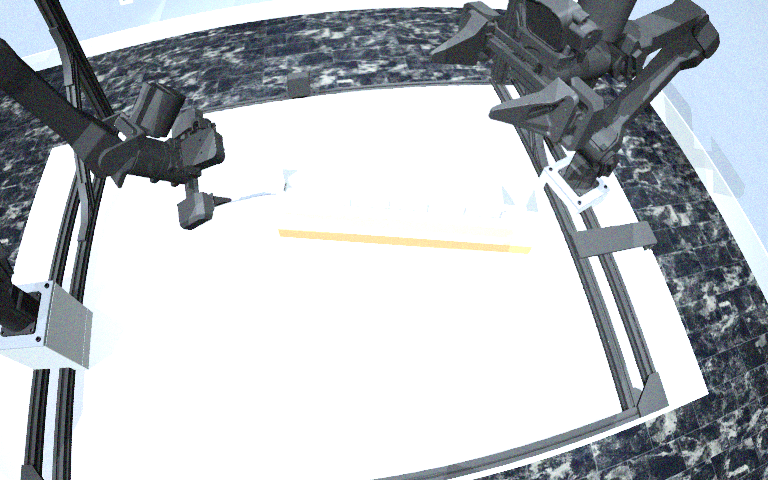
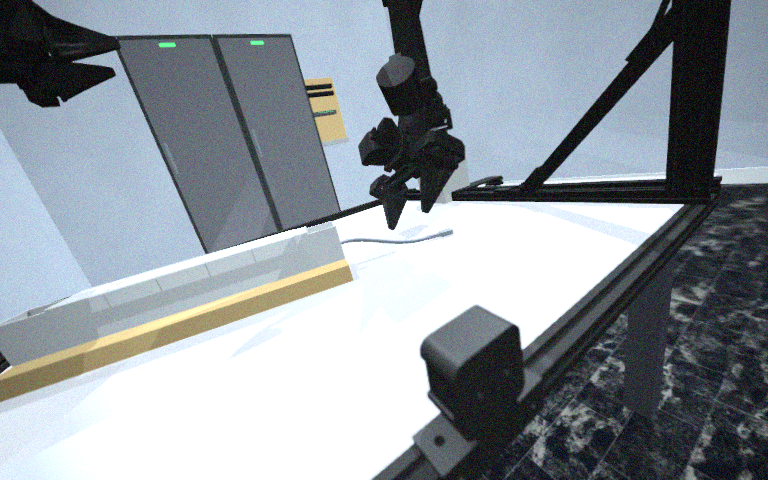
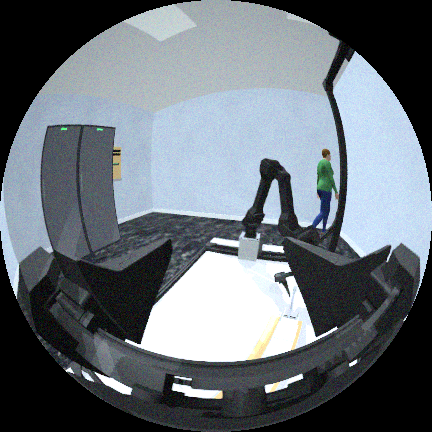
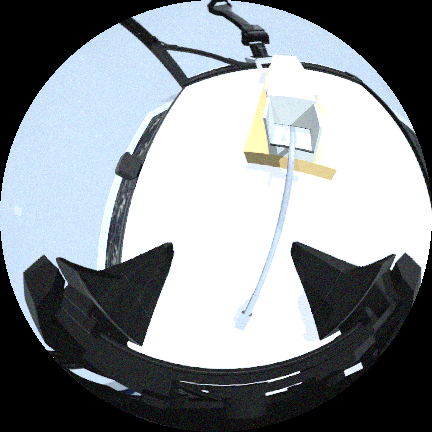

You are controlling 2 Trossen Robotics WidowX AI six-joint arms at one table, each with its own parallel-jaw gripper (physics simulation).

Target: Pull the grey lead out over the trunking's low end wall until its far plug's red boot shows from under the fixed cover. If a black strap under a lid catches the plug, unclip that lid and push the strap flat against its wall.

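Pixels of known places: left gripper, fingertip midpoint: (image 1: pixel 458 83) (image 2: pixel 116 58) (image 3: pixel 229 244); right gripper, fingertip midpoint: (image 1: pixel 226 175) (image 2: pixel 406 221) (image 4: pixel 234 248); left arm's base, link origin: (image 1: pixel 578 178) (image 4: pixel 260 56); right arm's base, link origin: (image 1: pixel 21 314) (image 3: pixel 249 235).
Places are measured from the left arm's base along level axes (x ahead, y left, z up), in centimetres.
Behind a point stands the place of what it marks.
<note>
The grey lead (image 1: pixel 252 196) @[x 51.9, y -23.3, z -1.0 cm] (image 2: pixel 396 241) @[x 54.6, y -25.6, z -2.4 cm] (image 4: pixel 280 225) @[x 53.7, y -24.6, z -1.7 cm] comes out over the trunking's low end wall (image 4: pixel 305 154) @[x 48.3, y -19.4, z -0.8 cm] and curves across the table to a pale plug (image 2: pixel 447 232) @[x 62.0, y -30.9, z -3.6 cm] (image 4: pixel 242 319) @[x 62.0, y -30.2, z -3.3 cm]. The trunking (image 2: pixel 294 249) (image 4: pixel 317 130) @[x 48.4, y -18.6, z 2.4 cm] has its open end towards the right gripper, with a white cover (image 4: pixel 290 82) @[x 40.4, y -15.9, z 3.6 cm] behind the opening. No red boot or black strap shows. My right gripper (image 1: pixel 210 206) (image 2: pixel 408 219) @[x 54.6, y -28.5, z 0.8 cm] (image 4: pixel 234 248) @[x 54.6, y -28.5, z 0.8 cm] is open and empty above the lead's free part. My left gripper (image 1: pixel 462 86) @[x 35.0, y 0.0, z 32.3 cm] (image 2: pixel 115 57) @[x 35.0, y 0.0, z 32.3 cm] (image 3: pixel 229 244) @[x 35.0, y 0.0, z 32.3 cm] is open and empty, high near the trunking's other end.
A yellow-brown base strip (image 1: pixel 396 240) @[x 35.1, y -6.0, z -2.8 cm] (image 2: pixel 226 316) @[x 31.0, y -16.4, z -3.1 cm] runs along the trunking. A dark box (image 1: pixel 299 84) @[x 34.3, y -45.1, z -0.2 cm] (image 2: pixel 470 367) @[x 32.4, y -47.1, z 0.7 cm] sits on the table's edge rail. The right arm's pale base block (image 1: pixel 67 328) @[x 87.9, y -13.4, z 2.7 cm] (image 3: pixel 249 247) @[x 87.5, y -14.7, z 3.5 cm] stands at the table's side. A person (image 3: pixel 325 180) stands beyond the table.
</note>
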